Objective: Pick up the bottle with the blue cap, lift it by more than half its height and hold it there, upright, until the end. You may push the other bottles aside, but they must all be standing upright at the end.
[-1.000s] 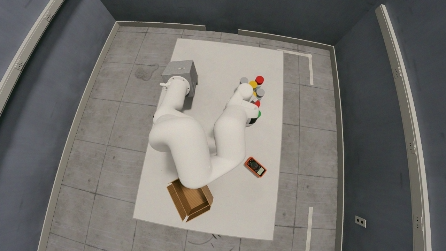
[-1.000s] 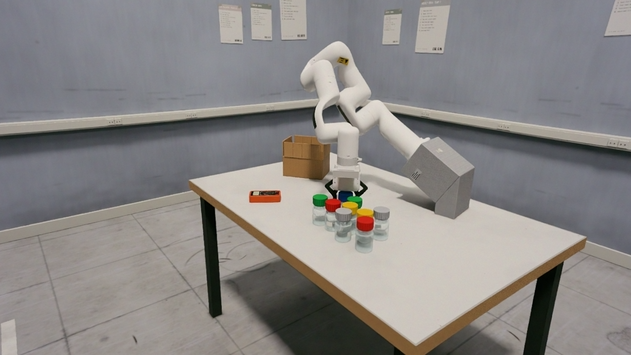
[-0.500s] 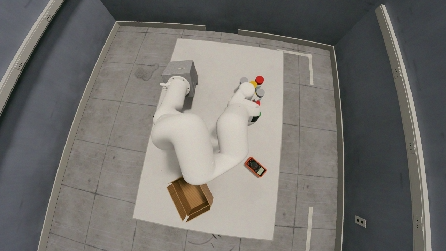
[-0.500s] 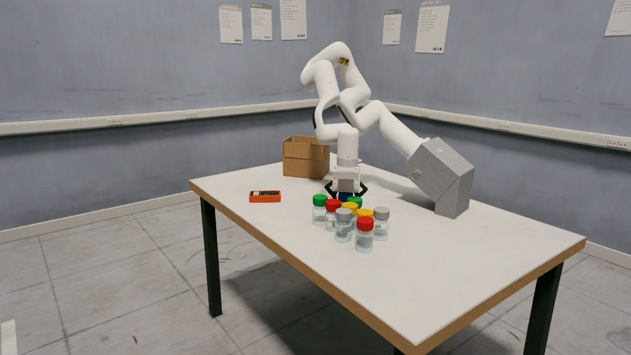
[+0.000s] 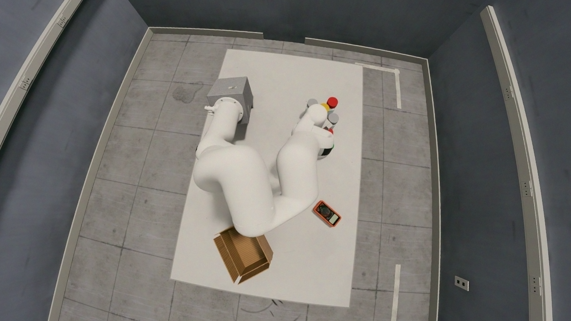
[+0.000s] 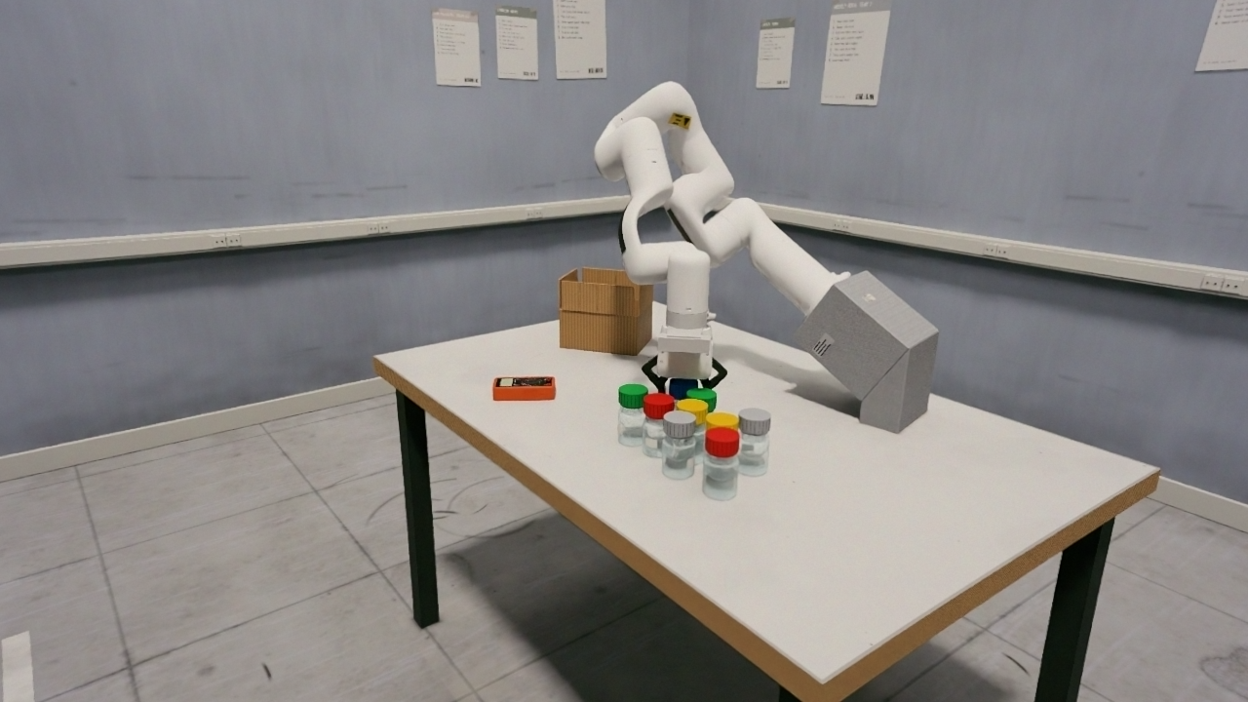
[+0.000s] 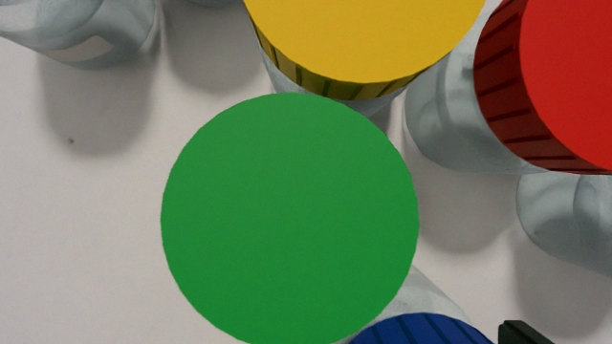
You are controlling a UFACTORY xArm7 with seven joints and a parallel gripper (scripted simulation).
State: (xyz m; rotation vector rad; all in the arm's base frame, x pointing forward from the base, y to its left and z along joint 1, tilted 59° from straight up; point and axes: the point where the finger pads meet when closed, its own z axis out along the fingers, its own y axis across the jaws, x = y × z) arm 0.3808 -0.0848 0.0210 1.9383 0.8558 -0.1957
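Right now the blue-capped bottle is 2 cm below my hand. Round my hand: orange multimeter 35 cm to the right, 12 cm ahead, 5 cm below.
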